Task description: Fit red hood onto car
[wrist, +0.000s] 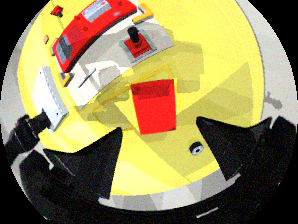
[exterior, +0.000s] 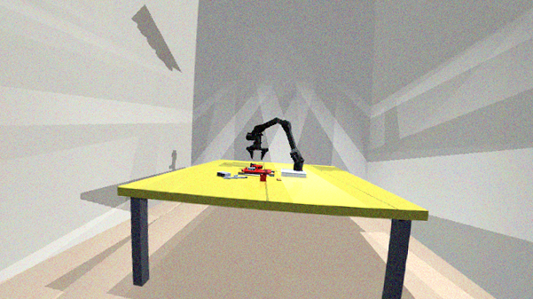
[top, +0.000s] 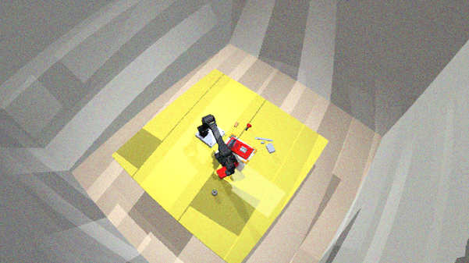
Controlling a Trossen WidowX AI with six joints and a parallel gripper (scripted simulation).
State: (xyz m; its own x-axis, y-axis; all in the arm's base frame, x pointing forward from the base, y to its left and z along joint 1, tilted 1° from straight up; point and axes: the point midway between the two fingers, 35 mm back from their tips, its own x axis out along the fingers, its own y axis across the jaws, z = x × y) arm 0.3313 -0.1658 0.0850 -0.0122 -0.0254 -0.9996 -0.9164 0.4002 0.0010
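My gripper tip is now 6 cm above the red hood. Round my gripper tip: peach piece: 18 cm behind, 41 cm to the left, 8 cm below; white jig: 2 cm behind, 21 cm to the left, 7 cm below.
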